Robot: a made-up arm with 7 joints.
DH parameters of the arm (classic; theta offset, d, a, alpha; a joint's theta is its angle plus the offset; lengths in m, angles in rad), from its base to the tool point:
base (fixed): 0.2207 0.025 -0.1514 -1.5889
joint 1: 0 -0.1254 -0.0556 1.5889
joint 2: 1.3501 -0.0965 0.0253 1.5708
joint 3: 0 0.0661 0.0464 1.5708
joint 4: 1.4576 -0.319 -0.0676 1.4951
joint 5: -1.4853 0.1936 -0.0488 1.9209
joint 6: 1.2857 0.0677 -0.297 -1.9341
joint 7: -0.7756 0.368 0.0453 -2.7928
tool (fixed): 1.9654 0.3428 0 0
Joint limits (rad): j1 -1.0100..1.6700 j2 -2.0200..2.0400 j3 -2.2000..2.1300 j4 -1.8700..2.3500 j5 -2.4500..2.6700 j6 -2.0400..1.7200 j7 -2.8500..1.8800
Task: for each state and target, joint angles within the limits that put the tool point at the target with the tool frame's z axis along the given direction. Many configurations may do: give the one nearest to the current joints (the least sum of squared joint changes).
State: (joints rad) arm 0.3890 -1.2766 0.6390 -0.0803 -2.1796 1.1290 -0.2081
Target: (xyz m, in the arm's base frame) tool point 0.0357 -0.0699 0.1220 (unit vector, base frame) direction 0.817 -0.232 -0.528
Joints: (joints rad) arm 0.0061 -1.6878 -0.2318 -0.1821 -2.4500 1.6903 -0.1083
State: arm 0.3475 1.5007 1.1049 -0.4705 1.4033 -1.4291 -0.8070
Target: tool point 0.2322 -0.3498 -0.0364 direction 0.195 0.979 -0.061
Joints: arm 0.1277 1.8998 1.1125 -0.6123 1.1942 -0.9061 -1.2854
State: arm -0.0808 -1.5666 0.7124 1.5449 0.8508 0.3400 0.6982
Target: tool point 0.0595 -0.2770 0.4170 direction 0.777 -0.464 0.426
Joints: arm 0.5265 -1.4034 0.0143 1.3240 0.1124 1.2723 1.3631
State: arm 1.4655 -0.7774 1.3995 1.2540 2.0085 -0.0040 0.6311
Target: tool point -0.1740 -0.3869 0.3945 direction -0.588 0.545 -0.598
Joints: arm 1.0011 -0.3174 1.7941 0.9300 2.0346 -0.3630 0.9957
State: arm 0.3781 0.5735 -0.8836 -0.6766 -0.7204 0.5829 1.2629
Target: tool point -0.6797 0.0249 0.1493 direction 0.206 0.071 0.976
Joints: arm 0.5299 1.5204 -1.6304 -1.2165 -1.3758 0.3606 1.5496
